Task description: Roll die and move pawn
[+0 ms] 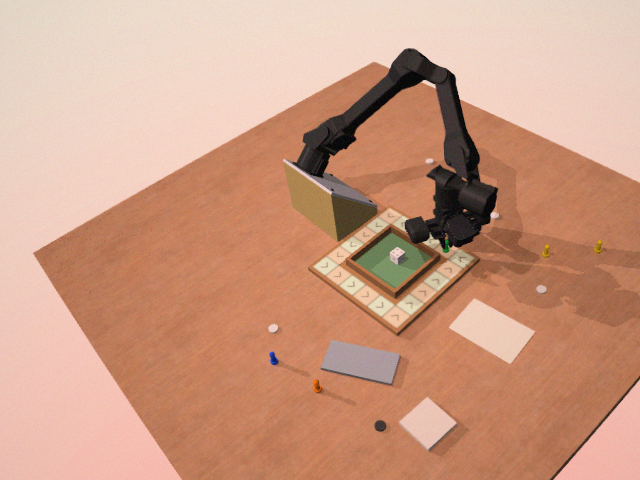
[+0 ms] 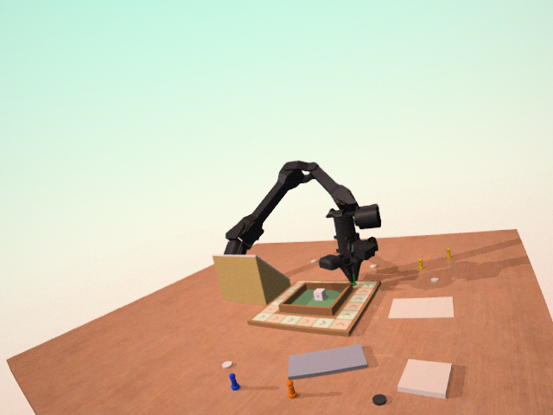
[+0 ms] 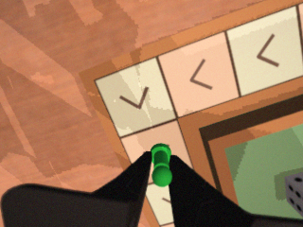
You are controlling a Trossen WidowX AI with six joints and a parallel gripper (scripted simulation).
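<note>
Now: the white die 90 mm to the right of my gripper tip and 70 mm behind it. Also, from my gripper tip: green dice tray 110 mm to the right, 80 mm behind, 20 mm below; grey slab 360 mm to the right, 40 mm ahead, 20 mm below; green pawn right at my gripper tip.
</note>
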